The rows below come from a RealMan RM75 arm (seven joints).
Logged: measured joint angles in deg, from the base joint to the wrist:
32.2 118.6 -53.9 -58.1 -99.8 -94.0 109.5
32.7 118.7 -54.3 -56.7 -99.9 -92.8 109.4
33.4 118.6 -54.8 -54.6 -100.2 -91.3 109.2
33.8 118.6 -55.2 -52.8 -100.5 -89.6 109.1
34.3 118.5 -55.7 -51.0 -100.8 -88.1 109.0
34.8 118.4 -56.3 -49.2 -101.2 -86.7 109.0
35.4 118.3 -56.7 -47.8 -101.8 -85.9 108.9
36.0 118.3 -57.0 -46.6 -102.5 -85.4 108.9
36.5 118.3 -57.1 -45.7 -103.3 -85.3 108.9
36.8 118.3 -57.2 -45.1 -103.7 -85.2 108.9
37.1 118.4 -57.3 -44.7 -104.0 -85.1 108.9
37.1 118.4 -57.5 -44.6 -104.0 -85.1 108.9
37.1 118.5 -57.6 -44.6 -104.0 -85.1 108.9
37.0 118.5 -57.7 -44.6 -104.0 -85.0 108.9
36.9 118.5 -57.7 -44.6 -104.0 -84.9 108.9
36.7 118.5 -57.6 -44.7 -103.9 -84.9 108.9
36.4 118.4 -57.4 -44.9 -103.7 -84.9 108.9
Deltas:
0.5 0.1 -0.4 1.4 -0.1 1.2 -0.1
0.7 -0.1 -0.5 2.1 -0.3 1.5 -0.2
0.4 0.0 -0.4 1.8 -0.3 1.7 -0.1
0.5 -0.1 -0.5 1.8 -0.3 1.5 -0.1
0.5 -0.1 -0.6 1.8 -0.4 1.4 0.0
0.6 -0.1 -0.4 1.4 -0.6 0.8 -0.1
0.6 0.0 -0.3 1.2 -0.7 0.5 0.0
0.5 0.0 -0.1 0.9 -0.8 0.1 0.0
0.3 0.0 -0.1 0.6 -0.4 0.1 0.0
0.3 0.1 -0.1 0.4 -0.3 0.1 0.0
0.0 0.0 -0.2 0.1 0.0 0.0 0.0
0.0 0.1 -0.1 0.0 0.0 0.0 0.0
-0.1 0.0 -0.1 0.0 0.0 0.1 0.0
-0.1 0.0 0.0 0.0 0.0 0.1 0.0
-0.2 0.0 0.1 -0.1 0.1 0.0 0.0
-0.3 -0.1 0.2 -0.2 0.2 0.0 0.0

